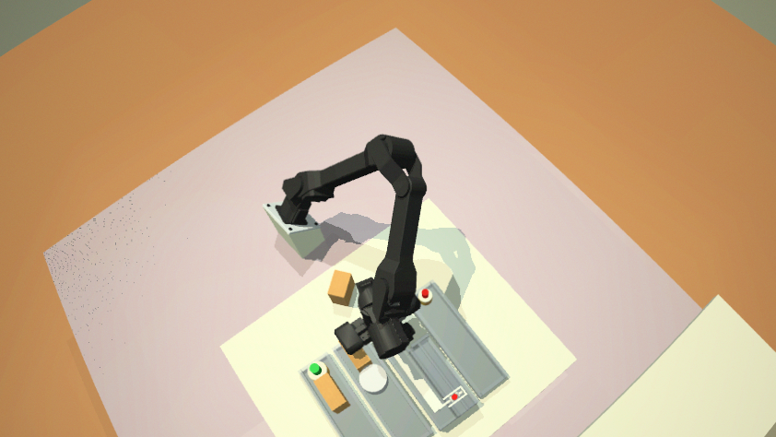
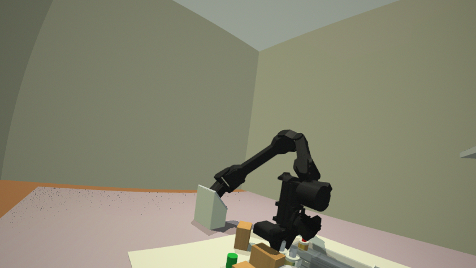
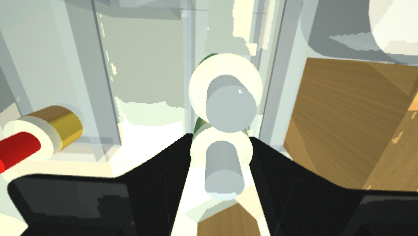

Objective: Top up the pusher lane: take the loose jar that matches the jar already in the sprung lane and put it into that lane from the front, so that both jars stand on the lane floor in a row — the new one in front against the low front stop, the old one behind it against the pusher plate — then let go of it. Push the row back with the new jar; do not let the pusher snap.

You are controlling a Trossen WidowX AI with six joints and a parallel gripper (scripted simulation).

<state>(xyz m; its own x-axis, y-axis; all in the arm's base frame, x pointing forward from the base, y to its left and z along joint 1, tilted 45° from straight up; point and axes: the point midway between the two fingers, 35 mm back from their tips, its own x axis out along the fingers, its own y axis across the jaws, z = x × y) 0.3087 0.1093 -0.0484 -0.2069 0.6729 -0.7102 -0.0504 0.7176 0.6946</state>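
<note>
Right now my gripper tip is 14 cm short of the lane, 3 cm to the right of it and 1 cm above it. From my gripper tip the other things lie so: red mark: 22 cm ahead, 5 cm to the left, 4 cm above.
</note>
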